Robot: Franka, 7 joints.
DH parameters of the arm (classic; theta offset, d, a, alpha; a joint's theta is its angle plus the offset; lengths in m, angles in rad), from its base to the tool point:
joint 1: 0 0.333 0 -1.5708
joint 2: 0 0 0 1.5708
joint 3: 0 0.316 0.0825 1.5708
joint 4: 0 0 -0.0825 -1.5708
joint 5: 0 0.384 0 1.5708
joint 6: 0 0 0.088 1.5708
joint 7: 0 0.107 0 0
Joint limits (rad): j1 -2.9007..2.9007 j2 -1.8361..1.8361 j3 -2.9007..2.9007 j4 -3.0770..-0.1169 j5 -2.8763..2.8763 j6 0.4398..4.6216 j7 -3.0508..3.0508
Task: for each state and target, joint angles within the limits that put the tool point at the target. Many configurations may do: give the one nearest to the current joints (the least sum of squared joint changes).
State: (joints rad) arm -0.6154 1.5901 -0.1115 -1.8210 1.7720 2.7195 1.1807
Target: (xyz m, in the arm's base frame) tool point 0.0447 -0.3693 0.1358
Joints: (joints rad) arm -0.1000 1.0732 -0.7944 -2.4671 1.9416 3.3771 1.1807
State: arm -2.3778 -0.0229 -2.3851 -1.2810 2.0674 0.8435 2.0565
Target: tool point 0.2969 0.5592 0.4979
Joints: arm -2.5878 -0.5585 -2.6955 -1.6392 2.0004 0.8971 2.0565
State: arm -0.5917 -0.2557 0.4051 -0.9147 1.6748 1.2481 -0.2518
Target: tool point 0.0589 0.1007 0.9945
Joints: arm -0.5245 -0.6405 -0.0516 -1.1482 1.4758 0.7632 -0.2518
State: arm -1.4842 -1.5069 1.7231 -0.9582 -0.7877 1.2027 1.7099
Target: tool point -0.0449 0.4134 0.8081
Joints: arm -0.8232 -1.2727 0.8512 -1.1531 -0.8608 0.7632 1.7099
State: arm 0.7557 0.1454 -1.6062 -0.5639 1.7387 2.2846 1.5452
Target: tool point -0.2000 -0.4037 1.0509
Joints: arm 0.3370 -0.3603 -1.8433 -0.6289 1.6915 2.1726 1.5452
